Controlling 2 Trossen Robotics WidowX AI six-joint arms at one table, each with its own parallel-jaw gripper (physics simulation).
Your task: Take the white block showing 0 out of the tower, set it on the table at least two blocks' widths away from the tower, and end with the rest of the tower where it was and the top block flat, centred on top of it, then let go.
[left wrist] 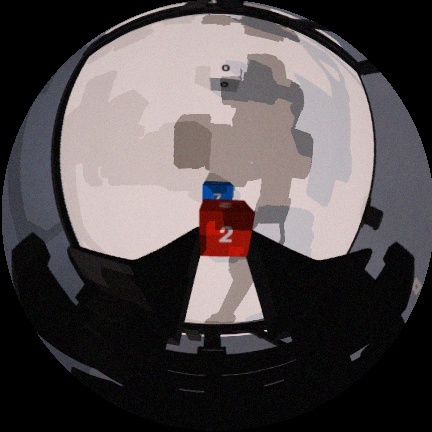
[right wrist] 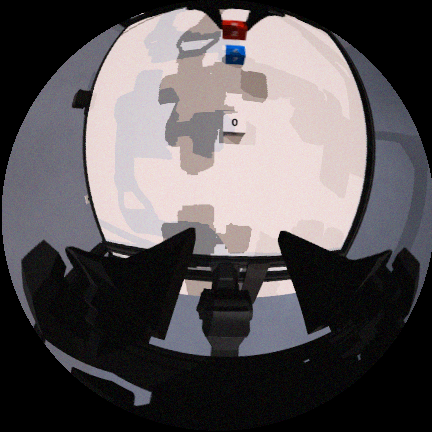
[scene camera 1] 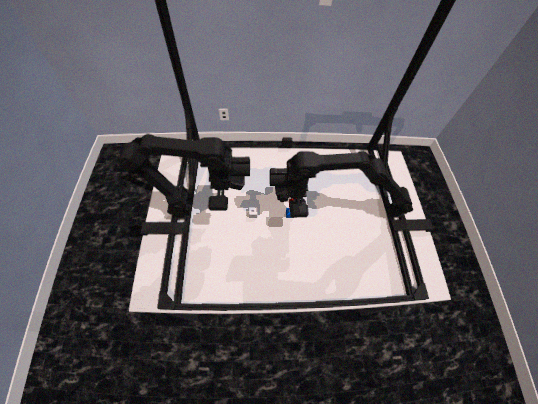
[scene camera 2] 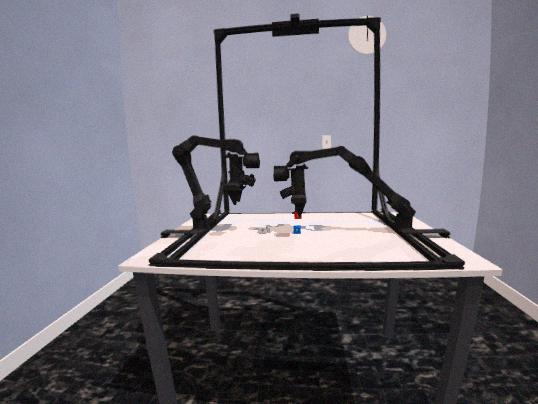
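Seen in the pictures: left gripper, fingertip midpoint: (left wrist: 222,232) (scene camera 1: 295,204) (scene camera 2: 299,215); right gripper, fingertip midpoint: (right wrist: 237,234) (scene camera 1: 221,197) (scene camera 2: 236,203); left arm's base, origin of the base link: (left wrist: 211,331) (scene camera 1: 395,210) (scene camera 2: 403,227); right arm's base, origin of the base link: (right wrist: 224,272) (scene camera 1: 181,212) (scene camera 2: 200,228).
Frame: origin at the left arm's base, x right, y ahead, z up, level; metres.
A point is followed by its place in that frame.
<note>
The white block showing 0 (scene camera 1: 252,212) {z 0.009, x -0.008, y 0.623 m} (scene camera 2: 262,230) {z -0.005, x -0.017, y 0.621 m} (left wrist: 225,69) {z 0.010, x -0.001, y 0.618 m} (right wrist: 234,123) {z 0.010, x -0.001, y 0.624 m} sits on the table, well apart from the blue block. The blue block showing 7 (scene camera 1: 288,213) {z 0.009, x -0.014, y 0.477 m} (scene camera 2: 297,229) {z 0.000, x -0.018, y 0.466 m} (left wrist: 217,191) {z 0.010, x -0.002, y 0.476 m} (right wrist: 235,55) {z 0.007, x -0.003, y 0.484 m} sits on the table. My left gripper (scene camera 2: 298,213) {z 0.058, x 0.001, y 0.455 m} (left wrist: 222,232) {z 0.058, x 0.001, y 0.455 m} is shut on the red block showing 2 (scene camera 1: 291,200) {z 0.074, x 0.010, y 0.471 m} (scene camera 2: 298,215) (left wrist: 226,230) {z 0.075, x 0.002, y 0.467 m} (right wrist: 234,30) and holds it in the air above the blue block, with a gap between them. My right gripper (scene camera 2: 235,202) {z 0.116, x 0.000, y 0.734 m} (right wrist: 237,234) {z 0.116, x 0.000, y 0.734 m} is open and empty, raised above the table on the far side of the white block from the blue one.
The white table (scene camera 1: 320,260) {z -0.019, x -0.204, y 0.362 m} (scene camera 2: 220,247) {z -0.019, x -0.194, y 0.761 m} is bordered by a black frame (scene camera 1: 295,304) {z 0.000, x -0.366, y 0.474 m} (scene camera 2: 300,265) {z -0.002, x -0.380, y 0.455 m}, with uprights at its back corners. Both arms cast shadows around the blocks. The right arm's wrist stands at the left of the left arm's wrist in both scene views, with a gap between.
</note>
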